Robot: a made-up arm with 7 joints. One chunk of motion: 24 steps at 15 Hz.
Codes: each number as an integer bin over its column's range. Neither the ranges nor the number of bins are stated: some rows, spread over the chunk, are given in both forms.
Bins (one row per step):
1: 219 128 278 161 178 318 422
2: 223 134 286 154 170 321 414
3: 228 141 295 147 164 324 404
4: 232 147 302 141 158 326 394
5: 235 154 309 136 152 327 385
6: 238 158 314 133 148 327 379
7: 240 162 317 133 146 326 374
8: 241 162 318 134 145 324 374
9: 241 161 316 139 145 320 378
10: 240 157 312 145 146 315 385
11: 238 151 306 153 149 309 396
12: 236 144 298 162 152 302 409
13: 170 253 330 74 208 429 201
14: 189 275 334 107 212 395 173
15: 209 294 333 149 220 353 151
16: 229 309 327 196 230 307 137
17: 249 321 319 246 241 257 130
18: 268 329 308 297 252 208 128
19: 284 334 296 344 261 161 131
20: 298 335 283 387 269 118 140
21: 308 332 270 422 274 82 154
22: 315 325 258 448 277 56 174
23: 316 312 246 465 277 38 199
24: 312 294 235 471 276 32 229
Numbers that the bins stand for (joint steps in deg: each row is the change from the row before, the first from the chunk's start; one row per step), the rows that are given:
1: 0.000 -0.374 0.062 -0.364 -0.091 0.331 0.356
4: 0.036 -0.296 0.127 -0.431 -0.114 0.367 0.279
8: 0.060 -0.234 0.171 -0.454 -0.130 0.358 0.225
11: 0.052 -0.279 0.138 -0.391 -0.125 0.291 0.285
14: -0.082 0.230 0.215 -0.544 -0.051 0.678 -0.326
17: 0.082 0.419 0.174 -0.082 -0.017 0.057 -0.444
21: 0.244 0.464 0.040 0.504 0.022 -0.731 -0.378
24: 0.255 0.308 -0.056 0.667 0.024 -0.956 -0.173
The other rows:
2: 0.011 -0.349 0.084 -0.388 -0.100 0.345 0.334
3: 0.025 -0.321 0.108 -0.411 -0.107 0.358 0.307
5: 0.044 -0.267 0.147 -0.448 -0.122 0.372 0.255
6: 0.052 -0.251 0.160 -0.458 -0.126 0.372 0.238
7: 0.058 -0.234 0.168 -0.458 -0.129 0.367 0.225
9: 0.060 -0.238 0.166 -0.438 -0.130 0.340 0.236
10: 0.058 -0.255 0.155 -0.418 -0.129 0.318 0.255
12: 0.047 -0.308 0.116 -0.361 -0.122 0.259 0.321
13: -0.134 0.140 0.204 -0.654 -0.056 0.831 -0.249
15: -0.027 0.308 0.212 -0.404 -0.042 0.489 -0.386
16: 0.027 0.370 0.196 -0.248 -0.030 0.282 -0.425
18: 0.134 0.452 0.144 0.088 -0.004 -0.164 -0.449
19: 0.178 0.473 0.111 0.244 0.006 -0.375 -0.441
20: 0.216 0.477 0.075 0.387 0.016 -0.569 -0.416
22: 0.263 0.436 0.007 0.590 0.025 -0.848 -0.323
23: 0.266 0.382 -0.026 0.647 0.025 -0.929 -0.255

